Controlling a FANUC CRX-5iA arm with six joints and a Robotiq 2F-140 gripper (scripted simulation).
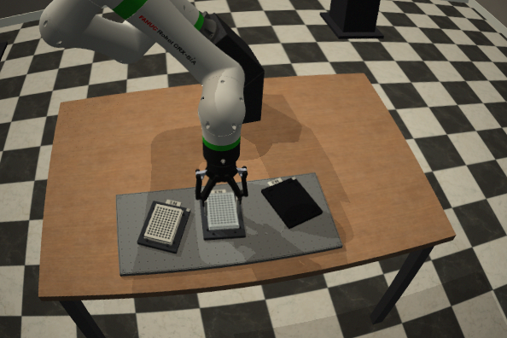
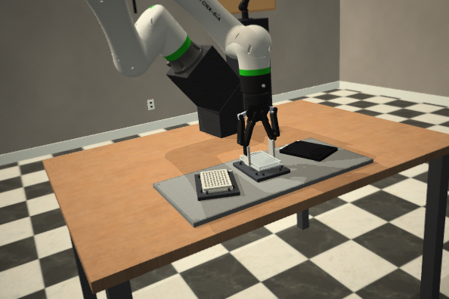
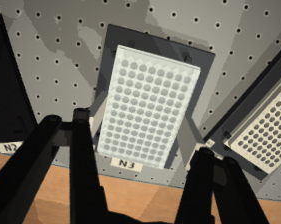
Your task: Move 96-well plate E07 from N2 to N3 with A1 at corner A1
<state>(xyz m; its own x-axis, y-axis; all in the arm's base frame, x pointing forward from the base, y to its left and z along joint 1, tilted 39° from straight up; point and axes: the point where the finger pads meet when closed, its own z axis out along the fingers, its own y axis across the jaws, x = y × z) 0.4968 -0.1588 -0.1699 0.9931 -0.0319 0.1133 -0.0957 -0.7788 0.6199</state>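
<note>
The plate is 2 cm below my hand. The rest, counted from my hand: landing nest N3: 5 cm below; then N3 label: 10 cm behind, 1 cm to the left, 5 cm below; then plate nest N2: 1 cm behind, 22 cm to the left, 5 cm below.
</note>
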